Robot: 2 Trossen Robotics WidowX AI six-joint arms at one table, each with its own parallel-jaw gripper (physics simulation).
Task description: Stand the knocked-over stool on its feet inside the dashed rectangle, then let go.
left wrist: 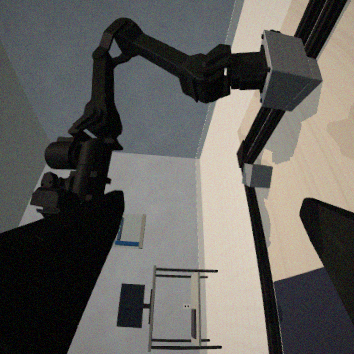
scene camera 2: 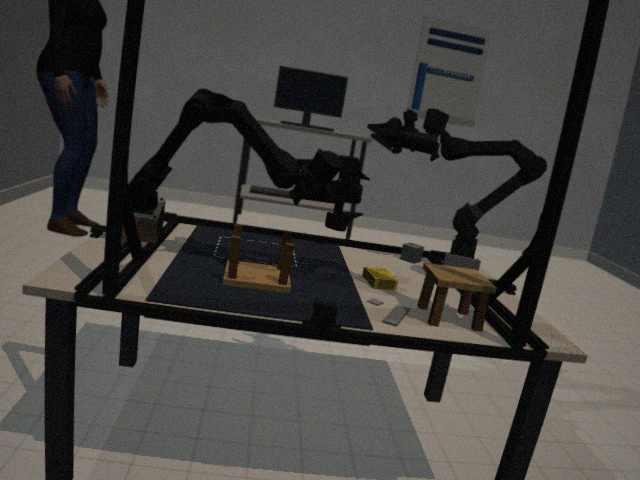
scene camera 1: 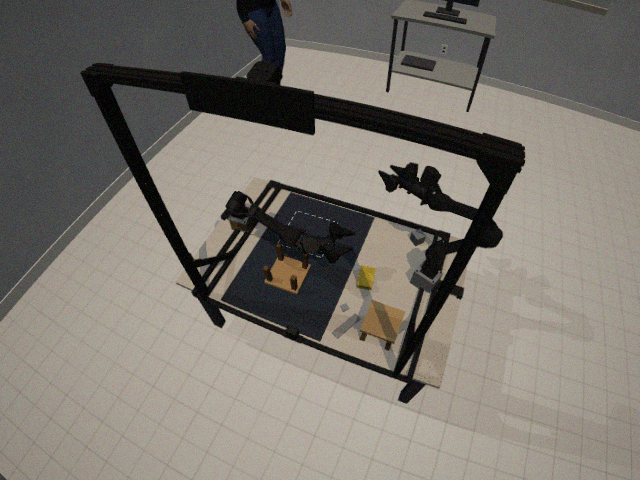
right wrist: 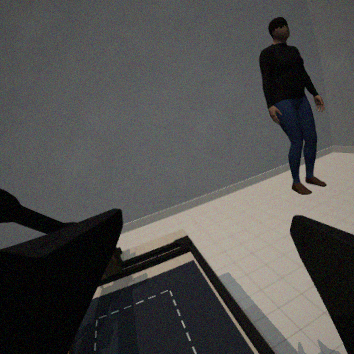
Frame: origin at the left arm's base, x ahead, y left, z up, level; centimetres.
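Seen in the pictures: left gripper, between the fingertips: (left wrist: 214, 202) (scene camera 2: 365, 196) (scene camera 1: 354, 241); right gripper, between the fingertips: (scene camera 2: 369, 130) (scene camera 1: 384, 168) (right wrist: 207, 220); left arm's base, origin of its link: (scene camera 2: 143, 206) (scene camera 1: 240, 212); right arm's base, origin of its link: (left wrist: 262, 69) (scene camera 2: 462, 257) (scene camera 1: 429, 272).
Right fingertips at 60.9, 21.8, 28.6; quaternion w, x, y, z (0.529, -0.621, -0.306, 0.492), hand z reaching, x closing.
Observation:
Pixels of each thing's top centre, then the offset from my right fingertips to it, as dx, dy, dz. Level surfaces: height alone.
- knocked-over stool, centre of its top: (scene camera 2: 263, 233) (scene camera 1: 285, 260) -28.1, -39.6, -27.3
- dark mat, height of its surface: dz -38.7
- second stool, centre of its top: (scene camera 2: 458, 274) (scene camera 1: 383, 320) +17.5, -50.7, -28.0
- yellow block, centre of its top: (scene camera 2: 380, 273) (scene camera 1: 366, 276) +4.6, -28.9, -36.3
- grey cube, centre of its top: (left wrist: 246, 174) (scene camera 2: 413, 245) (scene camera 1: 418, 234) +21.3, +0.8, -34.0
The knocked-over stool (scene camera 1: 286, 274) (scene camera 2: 258, 277) lies upside down on the dark mat (scene camera 1: 317, 310) (scene camera 2: 186, 289), seat down and four legs up. It is in front of the dashed rectangle (scene camera 1: 316, 215) (scene camera 2: 216, 246) (right wrist: 182, 320), which is partly hidden by the left arm in scene camera 1. My left gripper (scene camera 1: 353, 241) (scene camera 2: 364, 196) (left wrist: 214, 202) is open and empty, raised above the mat to the right of the stool, fingers pointing right. My right gripper (scene camera 1: 385, 169) (scene camera 2: 370, 131) (right wrist: 206, 220) is open and empty, high up beyond the table's back edge. The stool does not show in the left wrist view.
A second stool (scene camera 1: 382, 320) (scene camera 2: 459, 277) stands upright at the front right. A yellow block (scene camera 1: 366, 277) (scene camera 2: 379, 277), a grey cube (scene camera 1: 417, 236) (scene camera 2: 412, 252) (left wrist: 258, 175) and flat grey pieces (scene camera 1: 345, 326) (scene camera 2: 397, 315) lie right of the mat. A black frame surrounds the table.

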